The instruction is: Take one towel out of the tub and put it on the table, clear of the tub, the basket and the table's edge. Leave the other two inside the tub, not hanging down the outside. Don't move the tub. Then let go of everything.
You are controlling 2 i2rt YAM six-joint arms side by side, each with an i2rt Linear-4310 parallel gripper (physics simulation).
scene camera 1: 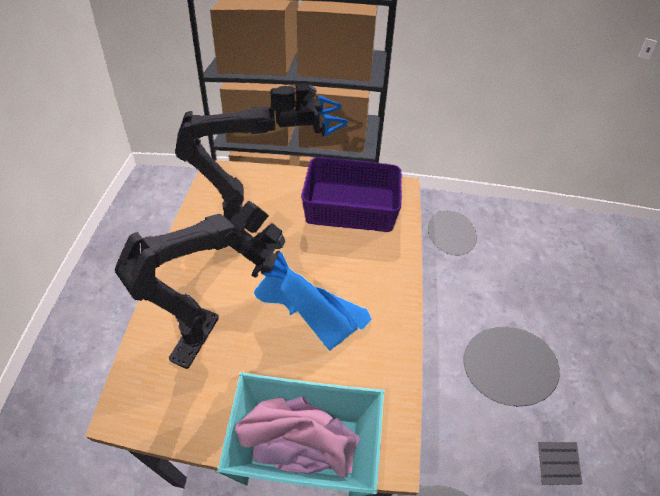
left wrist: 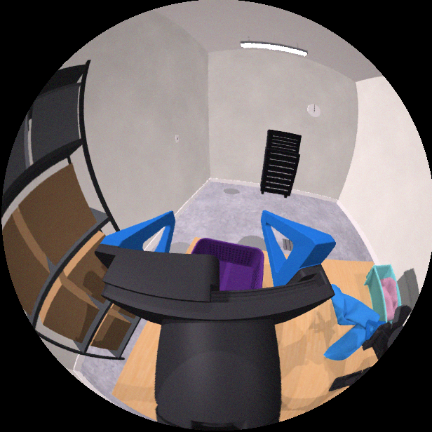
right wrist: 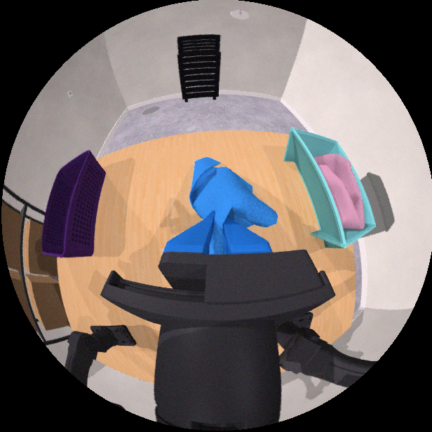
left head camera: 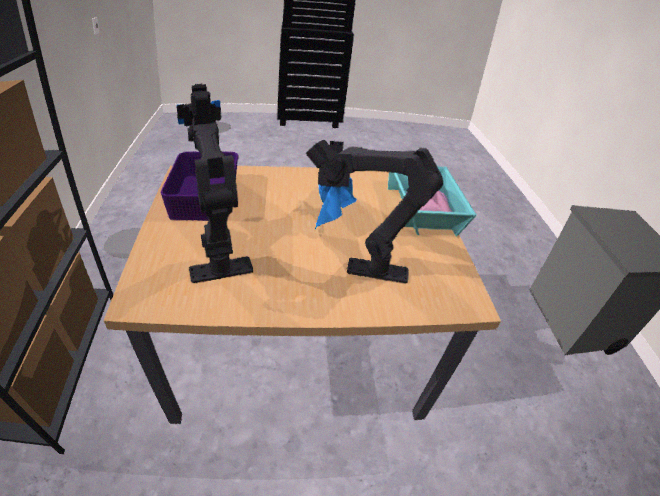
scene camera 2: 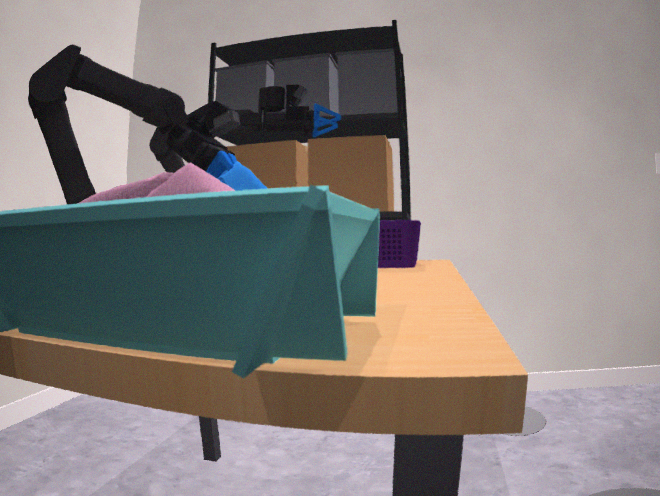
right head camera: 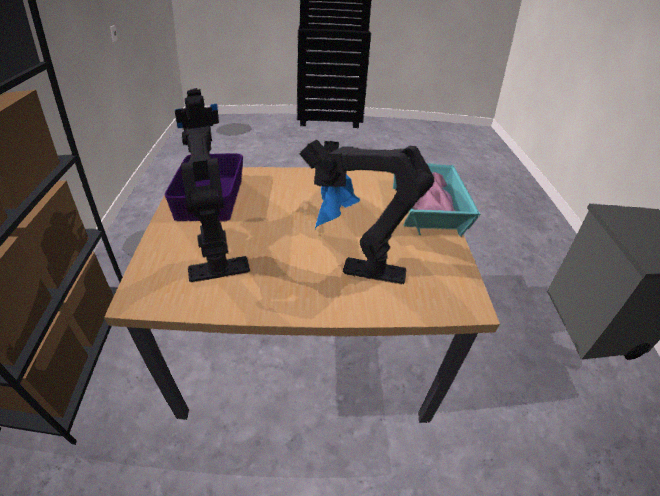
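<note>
A blue towel (left head camera: 336,202) (right head camera: 337,201) (scene camera 1: 320,309) (left wrist: 350,310) (right wrist: 225,192) hangs from my right gripper (right wrist: 217,215) (scene camera 1: 278,259), which is shut on it, over the table (scene camera 1: 277,352) between tub and basket. Whether its lower end touches the table is hard to tell. The teal tub (left head camera: 448,219) (right head camera: 442,219) (scene camera 1: 314,385) (scene camera 2: 176,282) stands at one end of the table. Two pinkish towels, a pink towel (scene camera 1: 298,421) (right wrist: 345,190) and a mauve towel (scene camera 1: 282,456), lie crumpled inside it. My left gripper (scene camera 1: 343,114) (left wrist: 217,215) is open and empty, raised high near the basket.
The purple basket (left head camera: 184,208) (scene camera 1: 349,213) (right wrist: 75,215) stands empty at the other end of the table. A shelf rack (scene camera 1: 293,81) with cardboard boxes stands beyond that end. A grey bin (left head camera: 592,256) stands on the floor beyond the tub's end.
</note>
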